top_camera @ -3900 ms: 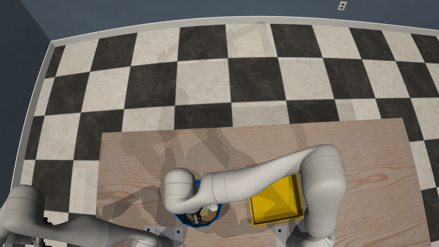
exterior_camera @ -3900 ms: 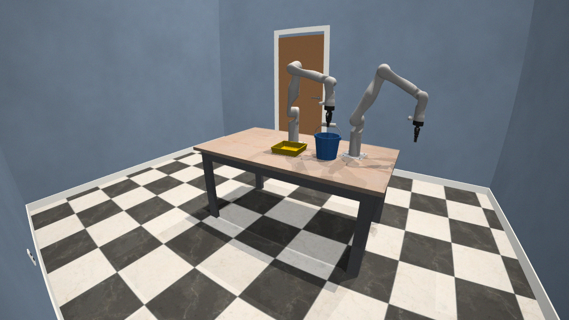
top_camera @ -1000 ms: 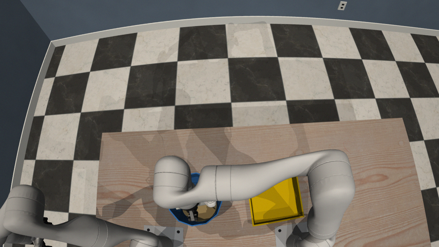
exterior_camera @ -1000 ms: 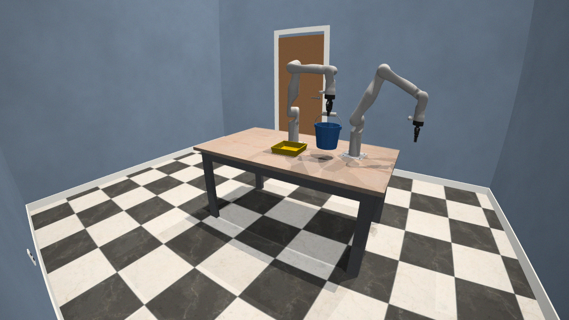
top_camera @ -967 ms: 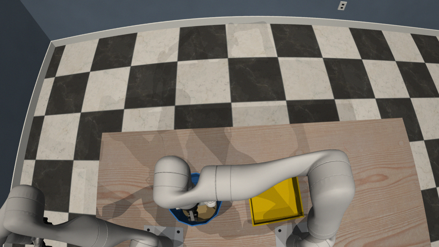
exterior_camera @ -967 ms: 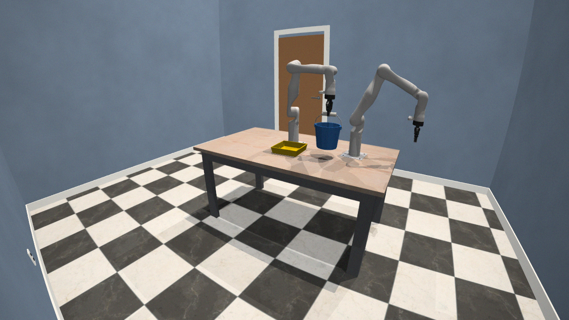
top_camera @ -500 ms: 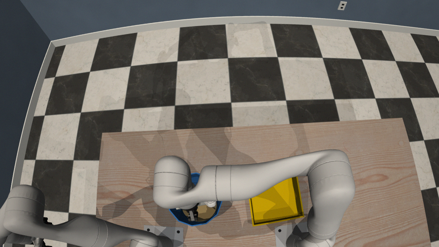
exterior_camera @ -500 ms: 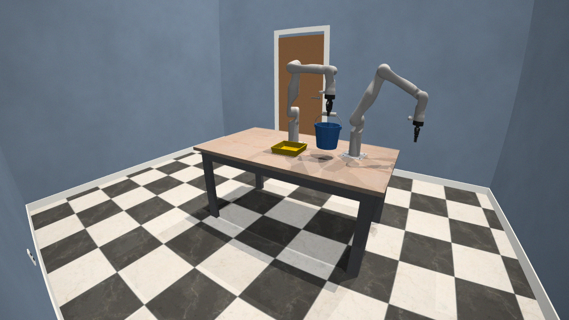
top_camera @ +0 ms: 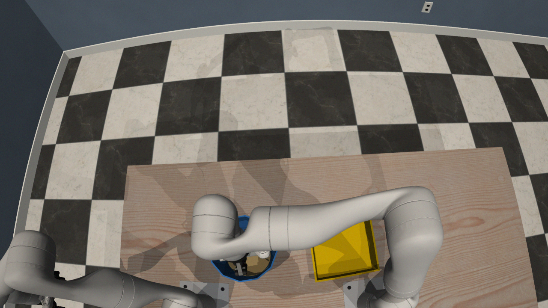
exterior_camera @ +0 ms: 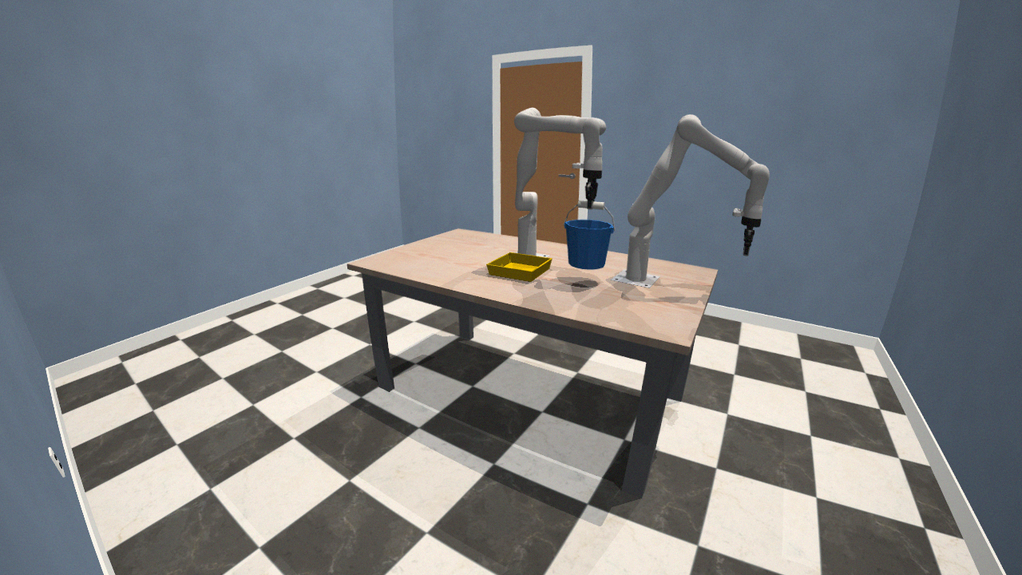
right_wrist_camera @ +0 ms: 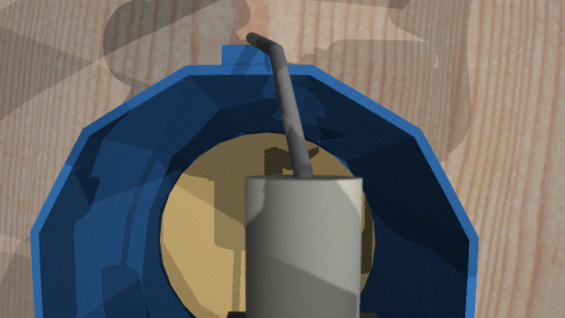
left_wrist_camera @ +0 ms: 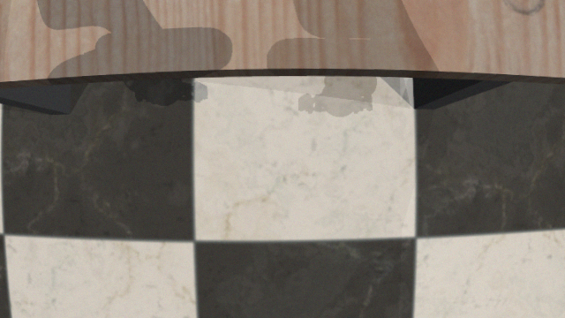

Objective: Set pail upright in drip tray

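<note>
My right gripper is now 10 cm above the blue pail and 1 cm short of it. Also, from my right hand: yellow drip tray (32 cm below, 31 cm to the right, 5 cm ahead).
</note>
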